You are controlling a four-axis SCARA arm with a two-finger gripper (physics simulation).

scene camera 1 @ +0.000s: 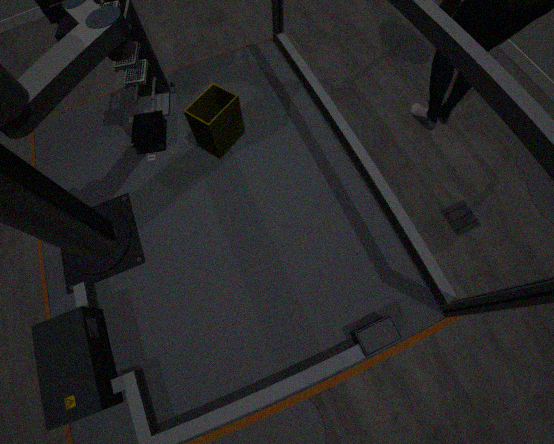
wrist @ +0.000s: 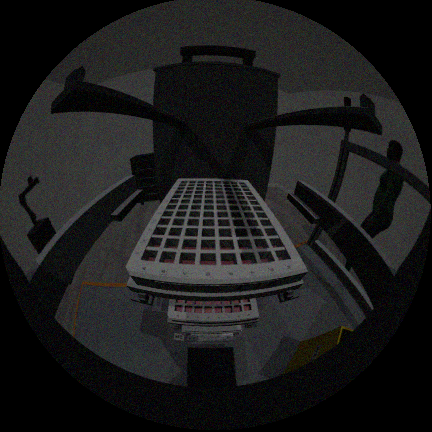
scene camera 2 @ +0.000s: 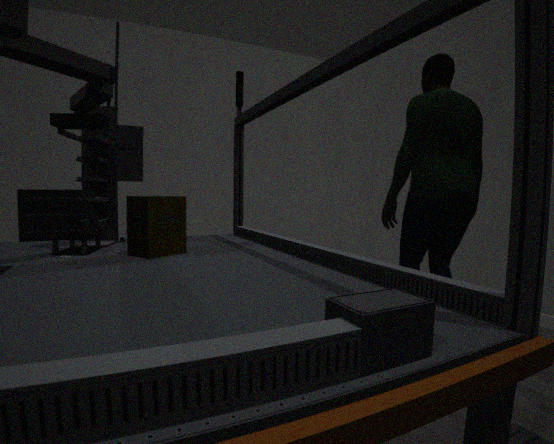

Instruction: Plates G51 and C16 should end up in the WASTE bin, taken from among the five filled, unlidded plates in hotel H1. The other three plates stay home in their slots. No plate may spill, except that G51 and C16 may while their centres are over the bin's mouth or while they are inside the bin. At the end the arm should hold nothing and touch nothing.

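Where they show: gripper, fingertip midpoint: (wrist: pixel 217 182); arm's base, origin of the base link: (scene camera 1: pixel 100 242).
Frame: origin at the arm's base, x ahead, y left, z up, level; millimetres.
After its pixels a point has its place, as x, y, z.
Note:
My gripper (wrist: pixel 217 182) {357, 560, 450} is open and empty, its fingers left and right of a white gridded plate (wrist: pixel 210 270) {329, 484, 442} in hotel H1 (wrist: pixel 215 100) {364, 599, 532} (scene camera 1: pixel 145 32) {438, 600, 302}. They stand apart from its sides. Pinkish contents show in its near wells. A lower plate (wrist: pixel 213 317) {332, 481, 364} shows beneath it in the wrist view. Two gridded plates (scene camera 1: pixel 126 56) (scene camera 1: pixel 136 72) {350, 528, 207} show beside the hotel column in scene camera 1. No plate name is legible. The arm hides the gripper in scene camera 1. The yellow WASTE bin (scene camera 1: pixel 220 132) {564, 160, 135} (scene camera 2: pixel 167 225) {596, 179, 116} (wrist: pixel 315 348) {563, 299, 130} stands upright; its inside is too dark to read.
A dark box (scene camera 1: pixel 149 132) {307, 340, 73} (wrist: pixel 211 365) {310, 395, 73} stands in front of the hotel, left of the bin. A low guard rail (scene camera 1: pixel 370 172) {1011, -173, 60} (scene camera 2: pixel 300 255) {1002, -4, 21} runs along one side. A grey box (scene camera 1: pixel 378 336) {747, -669, 88} (scene camera 2: pixel 395 330) {742, -705, 61} stands at the front corner. A person (scene camera 2: pixel 442 150) (wrist: pixel 390 192) stands beyond the rail.

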